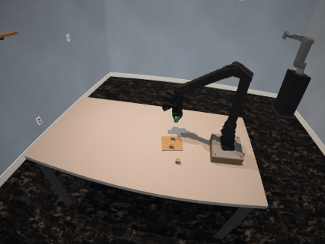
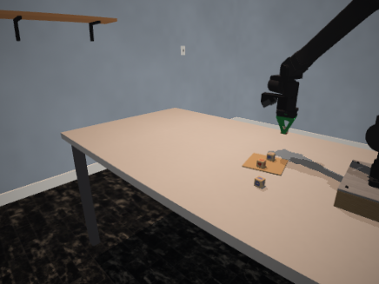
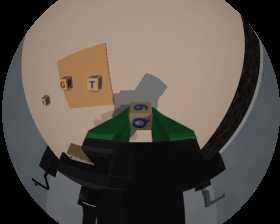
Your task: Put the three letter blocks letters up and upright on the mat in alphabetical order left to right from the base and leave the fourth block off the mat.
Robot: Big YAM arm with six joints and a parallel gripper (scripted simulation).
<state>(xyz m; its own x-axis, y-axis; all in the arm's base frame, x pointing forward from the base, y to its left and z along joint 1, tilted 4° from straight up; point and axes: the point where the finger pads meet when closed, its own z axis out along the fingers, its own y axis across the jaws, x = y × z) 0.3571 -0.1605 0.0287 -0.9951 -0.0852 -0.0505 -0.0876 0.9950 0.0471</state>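
Right now the mat is 13 cm to the left of my hand, 10 cm below it and 1 cm ahead of it.
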